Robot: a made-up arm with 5 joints.
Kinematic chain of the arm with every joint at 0, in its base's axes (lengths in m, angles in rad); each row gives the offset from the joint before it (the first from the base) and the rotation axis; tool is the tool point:
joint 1: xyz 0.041 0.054 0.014 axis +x
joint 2: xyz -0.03 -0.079 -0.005 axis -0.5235 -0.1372 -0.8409
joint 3: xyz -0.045 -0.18 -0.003 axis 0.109 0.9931 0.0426
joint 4: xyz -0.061 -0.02 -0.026 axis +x
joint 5: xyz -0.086 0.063 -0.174 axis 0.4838 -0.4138 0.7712
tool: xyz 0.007 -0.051 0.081
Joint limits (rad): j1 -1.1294..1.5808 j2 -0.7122..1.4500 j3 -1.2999..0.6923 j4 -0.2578..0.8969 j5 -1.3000..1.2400
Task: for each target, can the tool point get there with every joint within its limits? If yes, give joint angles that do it. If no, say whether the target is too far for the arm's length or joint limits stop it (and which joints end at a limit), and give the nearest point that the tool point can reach.
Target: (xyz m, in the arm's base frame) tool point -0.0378 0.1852 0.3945
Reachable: no: joint limits stop it (at a limit: joint 1, joint 3, joint 4) | nearest point -0.1109 -0.0184 0.2408 | short by 0.265 m
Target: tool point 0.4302 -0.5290 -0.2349
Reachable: no: too far | nearest point 0.1513 -0.2481 -0.1150 | short by 0.414 m
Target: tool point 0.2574 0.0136 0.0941
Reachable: no: joint limits stop it (at a limit: joint 1, joint 2, joint 3, joint 5) | nearest point 0.1217 -0.1867 0.0425 | short by 0.247 m
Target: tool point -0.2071 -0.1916 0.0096
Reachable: yes | joints -0.4917 0.9493 -0.5356 0.1398 0.3830
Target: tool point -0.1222 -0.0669 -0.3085
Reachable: yes | joints 0.8414 -0.4879 0.4855 0.1080 0.9627
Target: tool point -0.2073 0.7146 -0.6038
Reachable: no: too far | nearest point -0.0367 0.2758 -0.2991 | short by 0.561 m
